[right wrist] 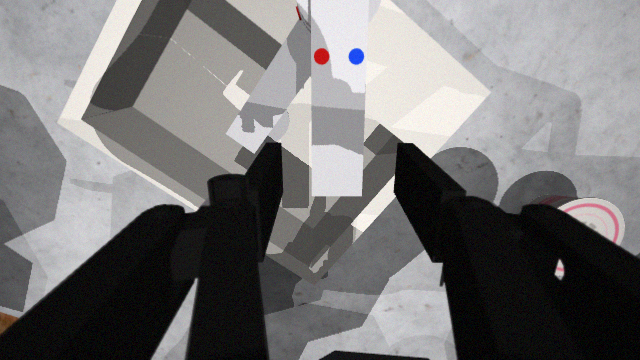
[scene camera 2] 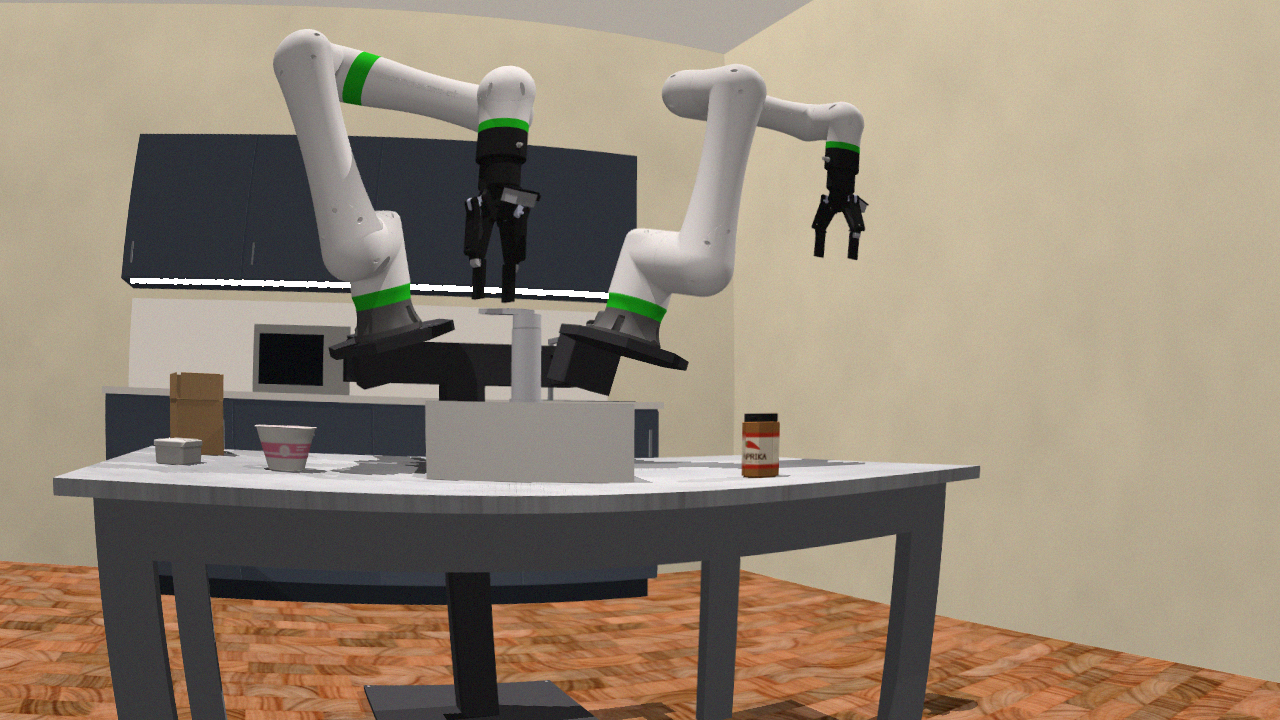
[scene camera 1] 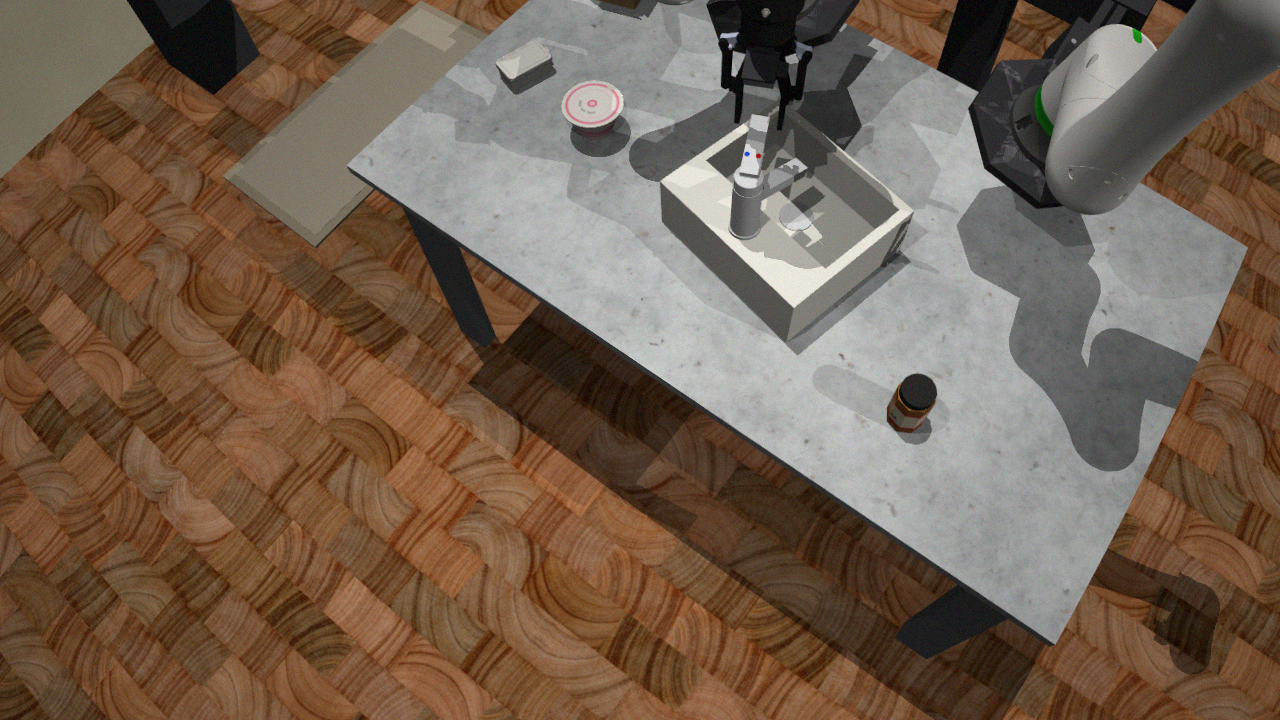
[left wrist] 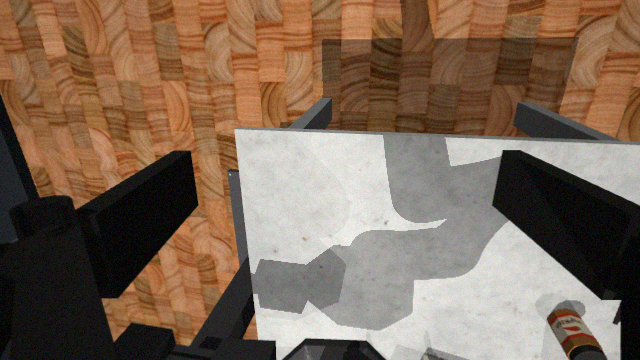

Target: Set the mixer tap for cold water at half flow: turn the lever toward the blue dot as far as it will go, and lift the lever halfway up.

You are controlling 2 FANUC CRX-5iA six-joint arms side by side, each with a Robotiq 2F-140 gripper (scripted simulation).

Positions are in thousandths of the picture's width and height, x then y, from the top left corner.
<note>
In view: my left gripper (scene camera 2: 653, 359), my right gripper (scene camera 2: 386, 417), a paprika jar (scene camera 2: 594, 599), a pink-and-white bowl (scene camera 1: 464, 147), a small pale box (scene camera 2: 139, 627), a brown carton (scene camera 2: 154, 573), a flat lever (right wrist: 529, 118) and a white basin (scene camera 2: 365, 613).
The paprika jar shows as well in scene camera 1 (scene camera 1: 714, 553). The pink-and-white bowl shows as well in the right wrist view (right wrist: 940, 599). My left gripper is seen too in the left wrist view (left wrist: 540, 496). The right wrist view misses the paprika jar: it is out of frame. The left wrist view misses the pink-and-white bowl: it is out of frame.
</note>
